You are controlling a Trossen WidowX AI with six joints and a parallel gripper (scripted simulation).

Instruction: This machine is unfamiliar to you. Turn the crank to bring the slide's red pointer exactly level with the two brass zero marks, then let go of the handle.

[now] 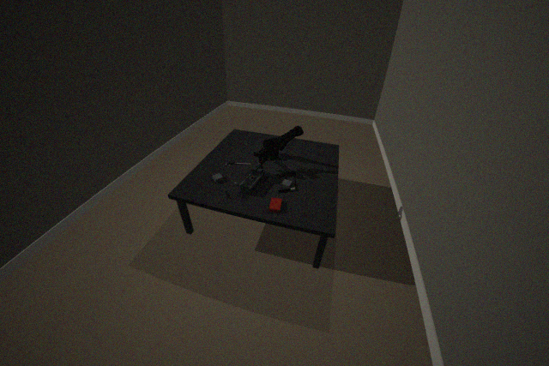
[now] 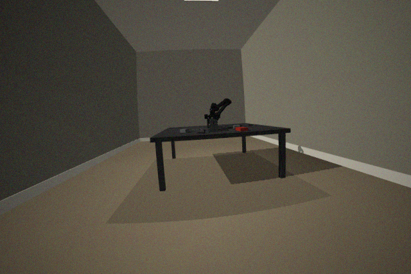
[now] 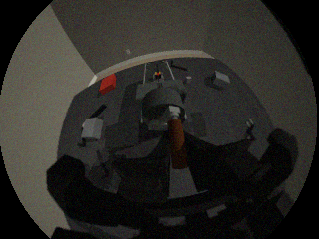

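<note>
My gripper tip is now 160 mm short of the red pointer, 30 mm to the left of it and 10 mm above it. Also, from my gripper tip: crank handle: 20 mm behind, 20 mm above.
</note>
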